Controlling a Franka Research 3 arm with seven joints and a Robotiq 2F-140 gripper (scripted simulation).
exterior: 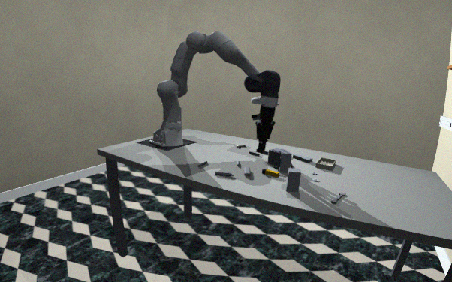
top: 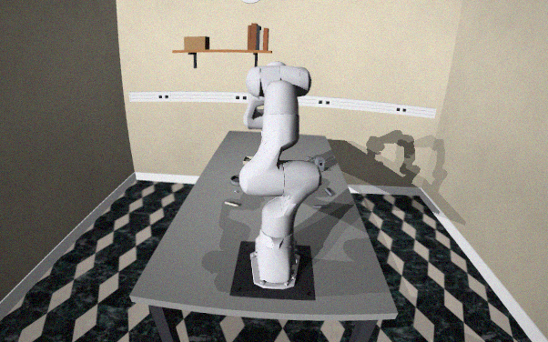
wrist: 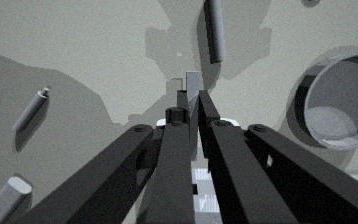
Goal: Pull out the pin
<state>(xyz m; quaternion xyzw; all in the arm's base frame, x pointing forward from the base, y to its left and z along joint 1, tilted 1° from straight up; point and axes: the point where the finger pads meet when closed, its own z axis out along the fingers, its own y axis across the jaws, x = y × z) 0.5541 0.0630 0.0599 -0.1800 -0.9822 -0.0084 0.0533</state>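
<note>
The grey square pin lies 1 cm ahead of my hand and 3 cm below it. From my hand the other things lie so: round dish: 5 cm ahead, 15 cm to the left, 6 cm below; grey block: 9 cm ahead, 4 cm to the right, 3 cm below; grey rod: 6 cm behind, 5 cm to the left, 6 cm below.
</note>
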